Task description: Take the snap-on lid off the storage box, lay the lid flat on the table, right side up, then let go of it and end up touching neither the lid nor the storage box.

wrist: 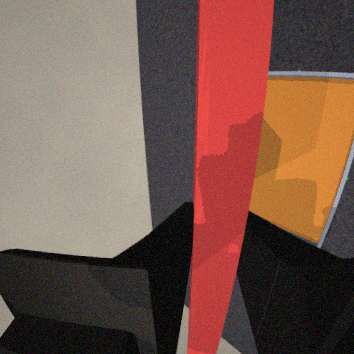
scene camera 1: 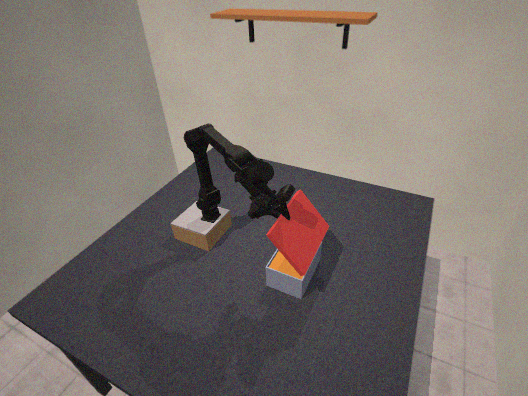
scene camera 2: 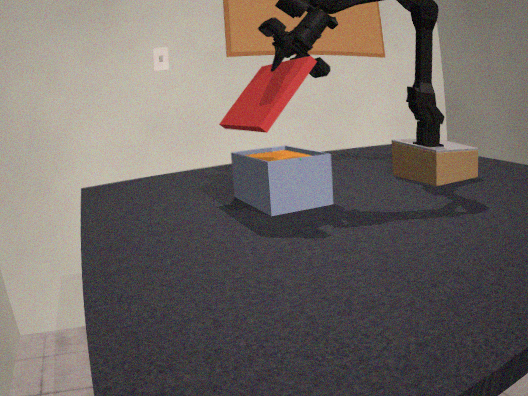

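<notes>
The red lid (scene camera 1: 305, 240) (scene camera 2: 265, 100) (wrist: 235, 65) is off the storage box and hangs in the air above it, tilted steeply. Its edge in the gripper is high and its far edge is low. My gripper (scene camera 1: 289, 216) (scene camera 2: 285, 65) (wrist: 208, 210) is shut on the lid's raised edge, one finger on each face; one finger is partly hidden behind the lid. The blue-grey storage box (scene camera 1: 285, 282) (scene camera 2: 300, 182) (wrist: 310, 75) stands upright and open on the dark table (scene camera 1: 200, 320) (scene camera 2: 300, 300), its orange inside showing. In scene camera 2, a gap shows between lid and box.
The arm's base stands on a wooden block (scene camera 1: 190, 237) (scene camera 2: 417, 167) to one side of the storage box. An orange-brown shelf (scene camera 1: 295, 16) is high on the wall in scene camera 1.
</notes>
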